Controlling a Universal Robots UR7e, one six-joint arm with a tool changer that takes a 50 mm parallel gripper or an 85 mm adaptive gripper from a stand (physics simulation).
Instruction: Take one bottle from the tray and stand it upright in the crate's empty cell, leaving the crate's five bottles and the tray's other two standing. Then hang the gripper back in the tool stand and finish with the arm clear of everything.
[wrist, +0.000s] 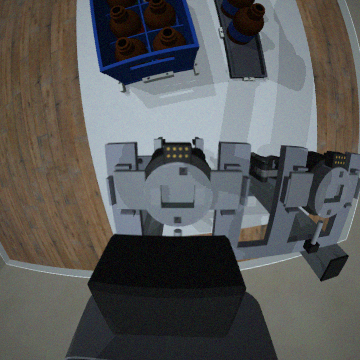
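Frame: origin at the arm's base, x ahead, y left, z up, level; millimetres.
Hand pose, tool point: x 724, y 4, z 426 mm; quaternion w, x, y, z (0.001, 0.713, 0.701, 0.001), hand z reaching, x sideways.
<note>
Things, the pixels of their centre, and the offset from my tool point. "pt": a spot on its surface instead. Level surfaces: height alone.
- blue crate, body centre: (142, 18) 318 mm back, 77 mm right, 392 mm down
- dark tray, surface spot: (247, 62) pt 229 mm back, 193 mm left, 475 mm down
- second gripper's coupling plate, surface spot: (332, 192) pt 8 mm ahead, 191 mm left, 132 mm down
- post, surface spot: (334, 265) pt 110 mm ahead, 222 mm left, 104 mm down
- white table top, its level: 480 mm down
My gripper (178, 141) hangs in the left bay of the tool stand (231, 200), apart from the arm's dark tool end (167, 285). Its round coupling plate faces up, and its finger tips show beyond it, spread apart with nothing seen between them. The blue crate (150, 62) stands at the upper left. Brown bottles stand in its near cells (169, 41) (130, 49) and in the cells behind (125, 22) (160, 12); another bottle is partly cut off at the top edge. The dark tray (247, 62) at the upper right holds two upright bottles (246, 25) (237, 6). The crate's far end is out of view.
A second gripper's coupling plate (332, 192) sits in the stand's right bay. A dark box on a post (334, 265) stands out from the stand at lower right. The white table top (145, 117) lies between the stand and the crate, with wooden floor (45, 150) beside it.
</note>
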